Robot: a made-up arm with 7 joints.
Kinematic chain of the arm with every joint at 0, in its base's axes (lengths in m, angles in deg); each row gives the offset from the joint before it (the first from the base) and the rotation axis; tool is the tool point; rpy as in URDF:
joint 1: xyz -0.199 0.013 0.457 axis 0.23 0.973 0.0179
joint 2: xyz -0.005 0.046 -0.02 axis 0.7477 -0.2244 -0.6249
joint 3: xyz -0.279 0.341 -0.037 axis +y
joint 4: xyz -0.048 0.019 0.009 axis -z
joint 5: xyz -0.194 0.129 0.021 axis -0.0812 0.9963 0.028
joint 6: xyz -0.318 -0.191 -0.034 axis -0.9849 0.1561 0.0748
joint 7: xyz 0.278 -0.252 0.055 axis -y
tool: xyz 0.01 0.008 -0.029 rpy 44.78 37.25 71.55
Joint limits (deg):
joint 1: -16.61..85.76
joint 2: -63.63..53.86
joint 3: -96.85..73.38
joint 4: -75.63..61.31
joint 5: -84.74..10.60
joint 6: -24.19..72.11
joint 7: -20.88..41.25
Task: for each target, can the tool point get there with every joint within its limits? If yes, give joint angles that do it. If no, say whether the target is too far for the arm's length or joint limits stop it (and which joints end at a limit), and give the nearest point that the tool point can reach.
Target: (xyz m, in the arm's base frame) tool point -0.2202 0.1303 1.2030
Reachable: yes | joints 75.68 -18.69 28.83 46.99 -51.12 13.19 34.40
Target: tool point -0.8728 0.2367 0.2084
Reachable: yes | joints -7.77 -10.26 -5.98 46.45 -46.81 -11.93 17.40
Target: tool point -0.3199 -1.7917 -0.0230
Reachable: no: too far | nearest point -0.5348 -0.3780 0.1374 | short by 1.439 m
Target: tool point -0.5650 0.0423 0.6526
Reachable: yes | joints 31.24 -1.48 -13.39 -42.04 -59.98 45.49 17.05
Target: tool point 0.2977 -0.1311 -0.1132
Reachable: no: joint limits stop it (at a limit: joint 1, joint 3, joint 6, joint 7) | nearest point -0.2891 0.0237 -0.0112 | short by 0.615 m
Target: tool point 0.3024 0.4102 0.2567
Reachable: no: joint limits stop it (at a limit: joint 1, joint 2, joint 3, joint 6, joint 7) | nearest point 0.0031 0.5293 0.3129 | short by 0.327 m
